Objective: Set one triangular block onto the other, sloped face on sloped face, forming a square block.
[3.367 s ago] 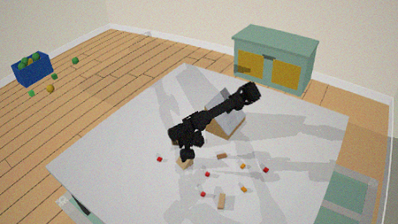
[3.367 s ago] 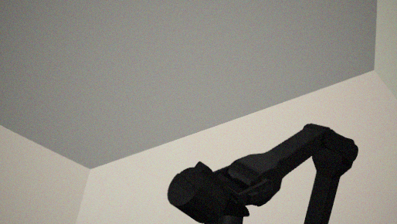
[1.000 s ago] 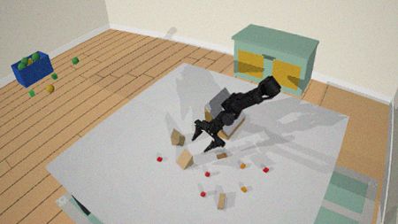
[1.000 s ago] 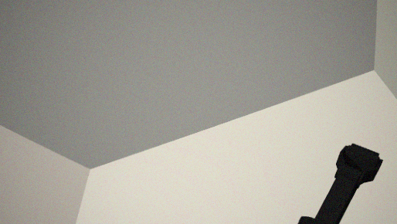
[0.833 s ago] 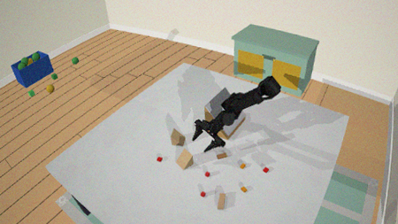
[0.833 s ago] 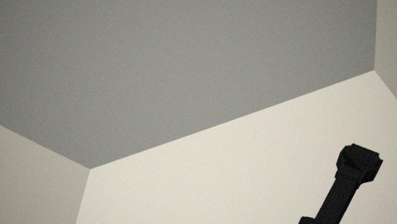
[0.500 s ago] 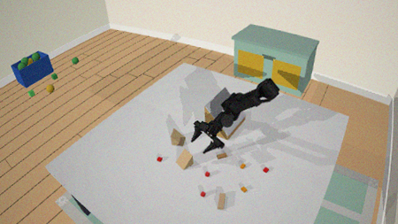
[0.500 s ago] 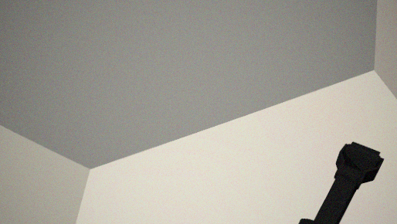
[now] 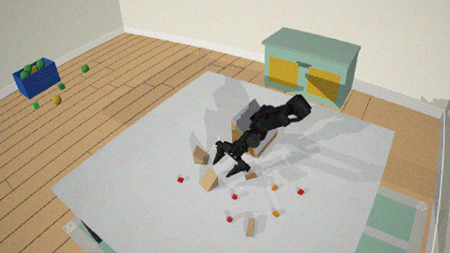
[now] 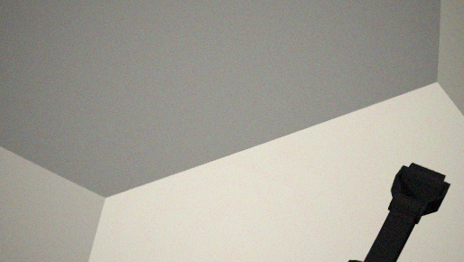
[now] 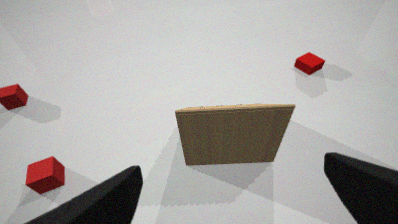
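Right now my gripper tip is 40 mm short of the wooden triangular block, 30 mm above it and 20 mm to the left of it.
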